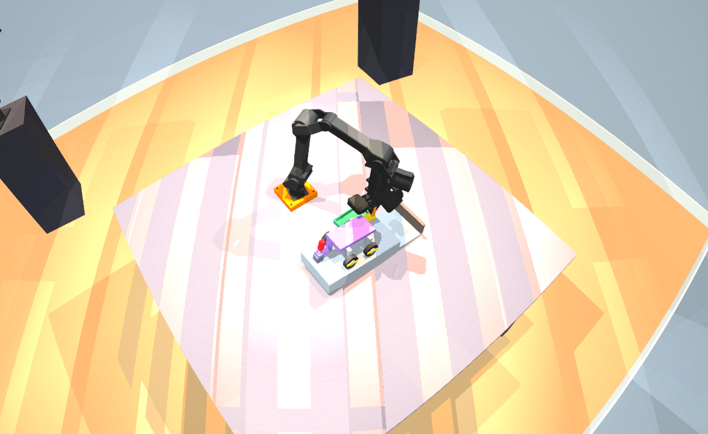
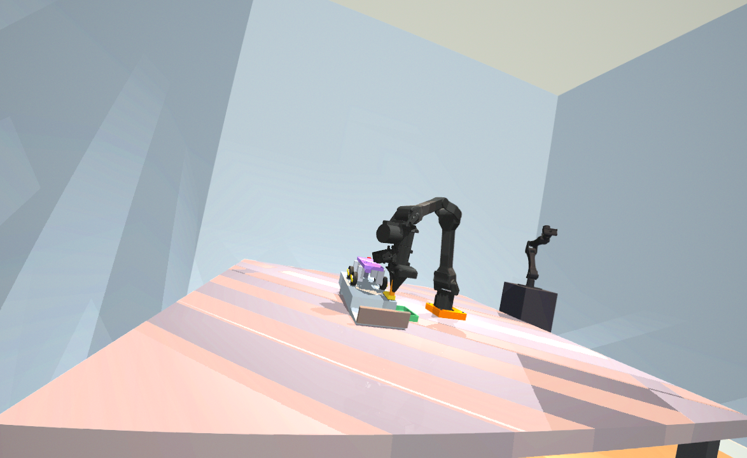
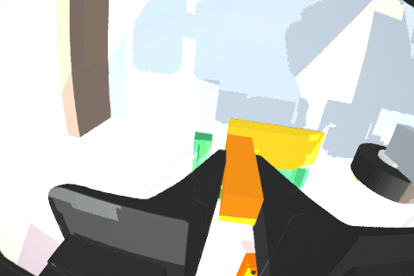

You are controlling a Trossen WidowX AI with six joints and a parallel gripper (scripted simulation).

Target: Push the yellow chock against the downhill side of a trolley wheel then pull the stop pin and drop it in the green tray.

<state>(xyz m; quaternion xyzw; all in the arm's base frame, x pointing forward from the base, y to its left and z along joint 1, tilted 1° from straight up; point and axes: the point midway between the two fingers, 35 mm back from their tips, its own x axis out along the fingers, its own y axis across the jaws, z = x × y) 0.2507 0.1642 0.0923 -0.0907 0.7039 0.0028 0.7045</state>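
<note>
My gripper tip is now 23 cm to the left of the stop pin, 7 cm short of it and 4 cm below it. Also, from my gripper tip: green tray (9 cm below, 5 cm behind, 4 cm to the right); yellow chock (2 cm to the right, 1 cm below); brown end wall (12 cm to the left, 5 cm below, 4 cm ahead).
</note>
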